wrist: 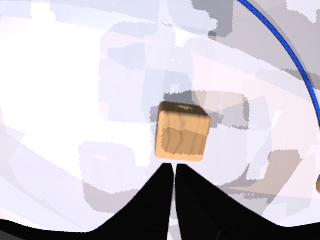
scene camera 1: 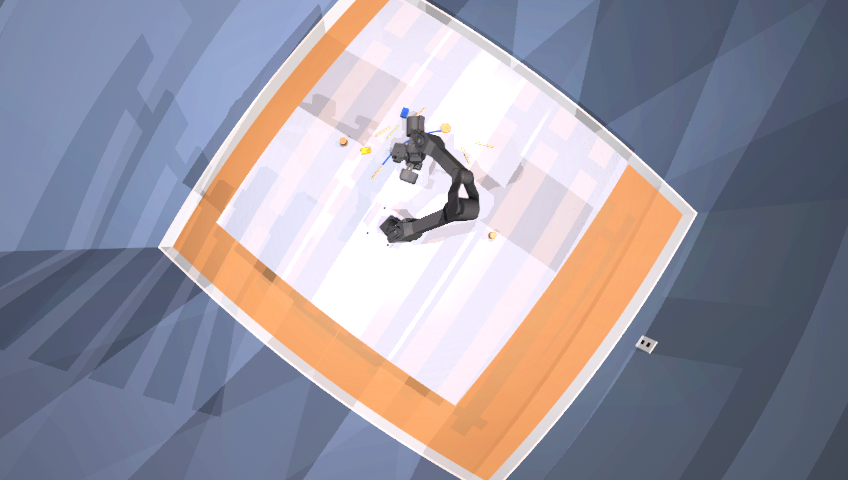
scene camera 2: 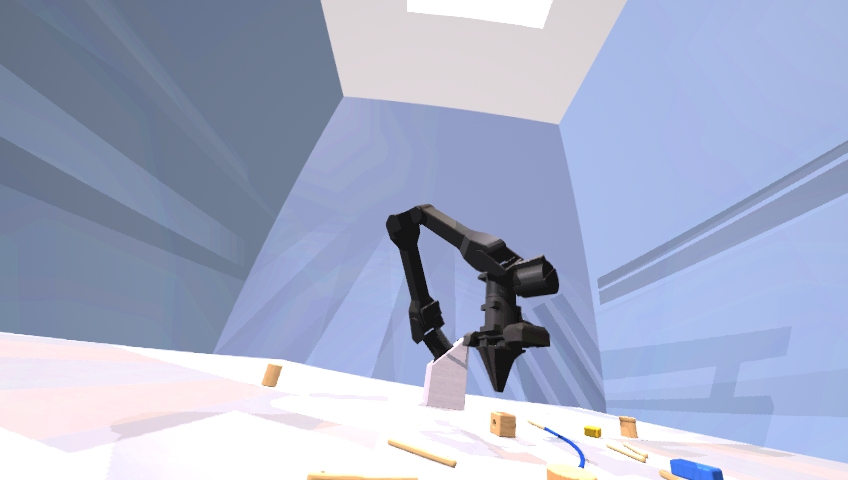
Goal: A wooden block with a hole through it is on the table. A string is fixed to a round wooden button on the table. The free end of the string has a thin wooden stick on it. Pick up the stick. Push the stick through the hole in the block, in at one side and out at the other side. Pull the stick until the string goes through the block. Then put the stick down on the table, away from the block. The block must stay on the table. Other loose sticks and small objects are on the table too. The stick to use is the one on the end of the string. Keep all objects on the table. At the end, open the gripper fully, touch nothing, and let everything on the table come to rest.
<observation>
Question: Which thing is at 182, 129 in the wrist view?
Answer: A wooden block.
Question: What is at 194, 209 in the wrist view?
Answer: The gripper.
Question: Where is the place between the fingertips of the gripper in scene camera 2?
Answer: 498, 392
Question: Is the gripper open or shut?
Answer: Shut.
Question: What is the gripper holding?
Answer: Nothing.
</observation>
